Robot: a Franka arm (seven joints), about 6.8 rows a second.
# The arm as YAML. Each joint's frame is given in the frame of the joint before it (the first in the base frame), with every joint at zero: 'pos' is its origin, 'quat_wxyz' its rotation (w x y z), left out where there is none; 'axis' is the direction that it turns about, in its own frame. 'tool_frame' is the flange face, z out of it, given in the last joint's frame.
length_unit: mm
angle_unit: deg
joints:
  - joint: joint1
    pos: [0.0, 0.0, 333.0]
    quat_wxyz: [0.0, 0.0, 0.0, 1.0]
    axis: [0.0, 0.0, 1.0]
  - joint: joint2
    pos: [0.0, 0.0, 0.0]
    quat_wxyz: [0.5, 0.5, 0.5, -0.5]
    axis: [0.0, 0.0, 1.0]
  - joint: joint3
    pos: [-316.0, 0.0, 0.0]
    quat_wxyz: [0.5, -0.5, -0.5, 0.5]
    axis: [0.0, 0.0, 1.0]
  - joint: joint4
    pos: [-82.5, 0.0, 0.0]
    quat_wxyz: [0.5, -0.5, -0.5, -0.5]
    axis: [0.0, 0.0, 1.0]
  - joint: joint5
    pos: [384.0, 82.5, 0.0]
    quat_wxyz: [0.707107, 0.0, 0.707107, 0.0]
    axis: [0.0, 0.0, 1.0]
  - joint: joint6
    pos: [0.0, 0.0, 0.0]
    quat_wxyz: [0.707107, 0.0, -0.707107, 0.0]
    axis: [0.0, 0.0, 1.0]
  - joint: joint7
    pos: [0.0, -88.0, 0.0]
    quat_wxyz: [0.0, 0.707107, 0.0, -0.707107]
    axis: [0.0, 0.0, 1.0]
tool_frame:
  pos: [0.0, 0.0, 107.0]
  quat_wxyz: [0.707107, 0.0, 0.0, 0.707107]
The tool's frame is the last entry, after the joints.
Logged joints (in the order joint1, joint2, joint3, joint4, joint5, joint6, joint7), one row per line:
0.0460 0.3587 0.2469 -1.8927 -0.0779 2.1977 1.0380
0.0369 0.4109 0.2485 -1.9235 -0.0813 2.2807 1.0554
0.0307 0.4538 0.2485 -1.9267 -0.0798 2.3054 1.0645
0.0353 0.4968 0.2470 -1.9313 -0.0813 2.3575 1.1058
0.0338 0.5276 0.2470 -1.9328 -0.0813 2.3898 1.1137
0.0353 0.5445 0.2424 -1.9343 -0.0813 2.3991 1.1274
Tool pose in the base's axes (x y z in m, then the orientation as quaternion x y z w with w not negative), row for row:
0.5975 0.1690 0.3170 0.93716 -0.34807 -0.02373 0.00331
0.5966 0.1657 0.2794 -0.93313 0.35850 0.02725 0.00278
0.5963 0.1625 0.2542 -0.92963 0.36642 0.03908 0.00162
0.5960 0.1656 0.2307 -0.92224 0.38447 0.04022 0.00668
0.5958 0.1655 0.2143 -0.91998 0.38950 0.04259 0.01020
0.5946 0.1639 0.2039 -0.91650 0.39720 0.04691 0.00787
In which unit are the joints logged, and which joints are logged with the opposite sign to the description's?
The joints are logged in radians. Opposite sign: none.
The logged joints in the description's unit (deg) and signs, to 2 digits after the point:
2.64 20.55 14.15 -108.44 -4.46 125.92 59.47
2.11 23.54 14.24 -110.21 -4.66 130.67 60.47
1.76 26.00 14.24 -110.39 -4.57 132.09 60.99
2.02 28.46 14.15 -110.66 -4.66 135.07 63.36
1.94 30.23 14.15 -110.74 -4.66 136.93 63.81
2.02 31.20 13.89 -110.83 -4.66 137.46 64.60

